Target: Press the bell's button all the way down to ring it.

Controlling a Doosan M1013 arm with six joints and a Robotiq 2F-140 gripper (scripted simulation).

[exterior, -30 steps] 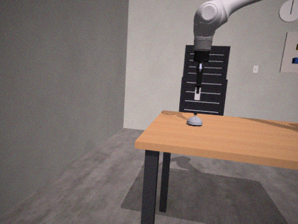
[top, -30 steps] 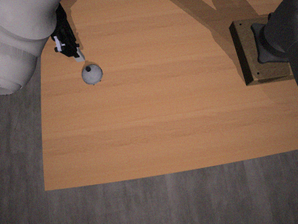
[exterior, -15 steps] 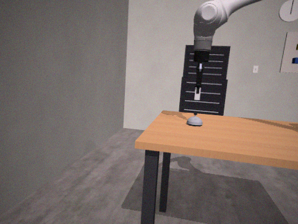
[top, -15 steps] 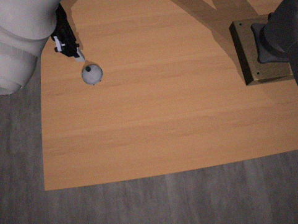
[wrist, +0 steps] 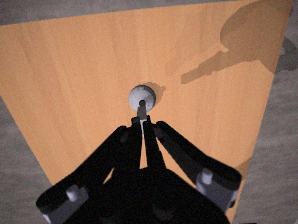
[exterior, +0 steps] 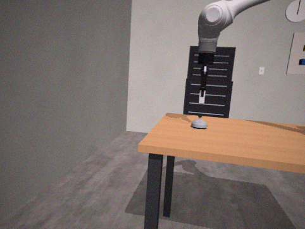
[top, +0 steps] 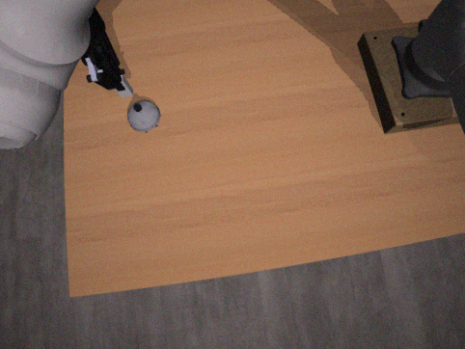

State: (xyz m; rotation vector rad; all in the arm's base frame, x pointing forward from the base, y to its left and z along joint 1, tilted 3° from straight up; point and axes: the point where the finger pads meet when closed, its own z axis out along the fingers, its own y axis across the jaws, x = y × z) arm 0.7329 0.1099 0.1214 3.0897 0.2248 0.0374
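Now: the dark button 110 mm below my hand.
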